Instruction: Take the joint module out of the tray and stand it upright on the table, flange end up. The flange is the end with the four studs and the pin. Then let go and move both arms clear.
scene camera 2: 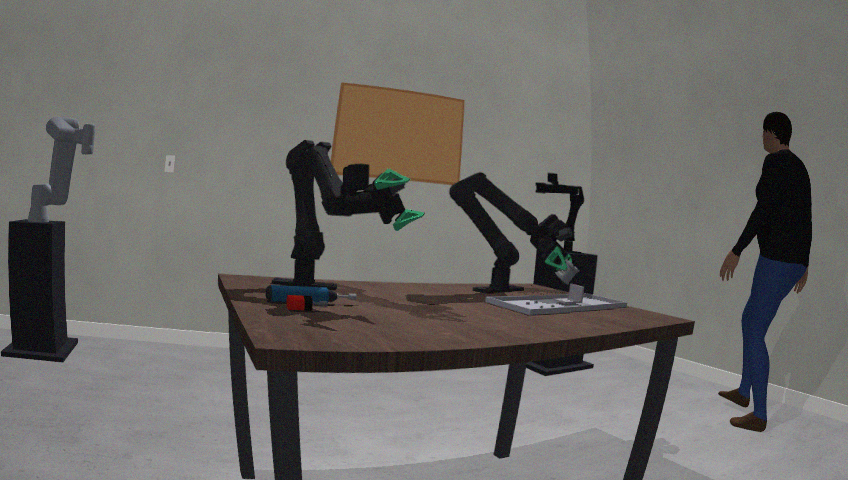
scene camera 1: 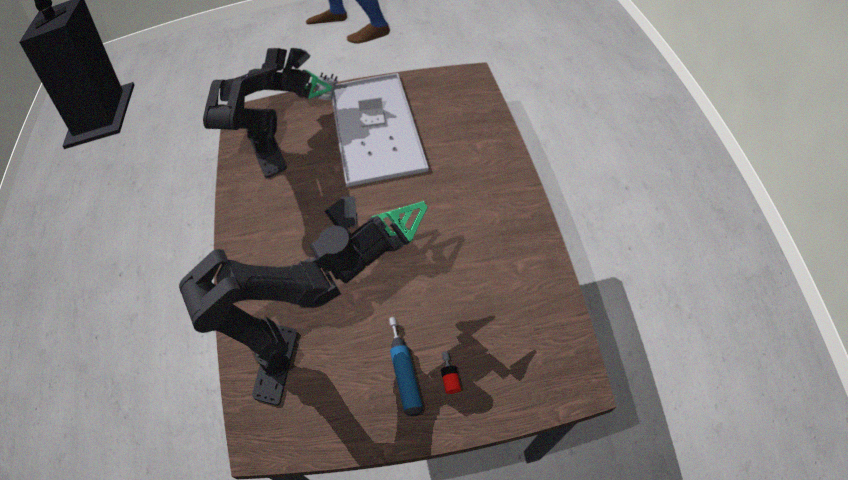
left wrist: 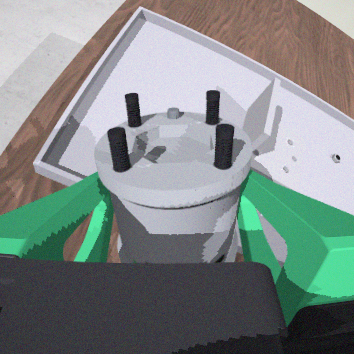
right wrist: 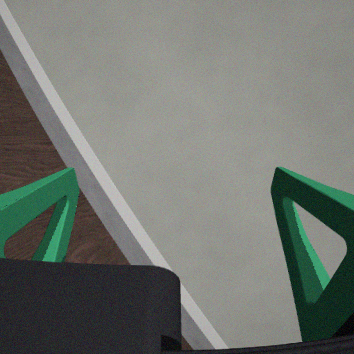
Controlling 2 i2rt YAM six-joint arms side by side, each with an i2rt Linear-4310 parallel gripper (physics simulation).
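Places are measured from the left arm's base along level axes (x ahead, y left, z up), in millimetres.
Where they show: left gripper, fingertip midpoint: point(scene camera 2: 569, 271) point(scene camera 1: 328, 85) point(left wrist: 174, 176); right gripper, fingertip midpoint: point(scene camera 2: 416, 197) point(scene camera 1: 417, 206) point(right wrist: 174, 178); left arm's base, link origin: point(scene camera 2: 499, 290) point(scene camera 1: 267, 152); right arm's base, link origin: point(scene camera 2: 303, 285) point(scene camera 1: 275, 365).
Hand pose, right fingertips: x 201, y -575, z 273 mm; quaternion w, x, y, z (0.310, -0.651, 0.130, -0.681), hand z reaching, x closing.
Note:
Things, the pixels of their top centre, and the offset from my right fingertips. "*": a spot on its surface instead.
- grey joint module, top centre: point(left wrist: 221, 131) point(scene camera 1: 324, 74) point(scene camera 2: 570, 255) 31 mm ahead, 653 mm left, 133 mm down
- tray, top centre: point(left wrist: 295, 155) point(scene camera 1: 374, 121) point(scene camera 2: 562, 300) 118 mm ahead, 503 mm left, 257 mm down
- blue screwdriver-like tool, surface spot: point(scene camera 1: 406, 377) point(scene camera 2: 297, 286) * 152 mm back, 227 mm right, 232 mm down
- red-and-black piece, top centre: point(scene camera 1: 449, 369) point(scene camera 2: 307, 296) 61 mm back, 252 mm right, 239 mm down
The grey joint module point(scene camera 1: 325, 89) point(scene camera 2: 567, 273) point(left wrist: 175, 195) is off the tray floor, held in the air near the tray's far left corner in scene camera 1. Its flange, with four black studs and a pin, faces up toward the left wrist camera; the body looks tilted in scene camera 2. My left gripper point(scene camera 2: 562, 261) point(left wrist: 174, 176) is shut on its body, a green finger on each side. Its lower end is mostly hidden in the left wrist view. The tray point(scene camera 1: 386, 177) point(scene camera 2: 508, 306) point(left wrist: 207, 44) lies on the table. My right gripper point(scene camera 1: 411, 220) point(scene camera 2: 415, 196) point(right wrist: 174, 178) is open and empty above mid-table.
An upright plate point(scene camera 1: 370, 105) point(scene camera 2: 576, 293) and several small nuts are in the tray. A blue screwdriver-like tool point(scene camera 1: 406, 377) point(scene camera 2: 303, 294) and a red-and-black piece point(scene camera 1: 451, 381) point(scene camera 2: 298, 302) lie on the table near the right arm. A person point(scene camera 2: 785, 208) stands beyond the tray end.

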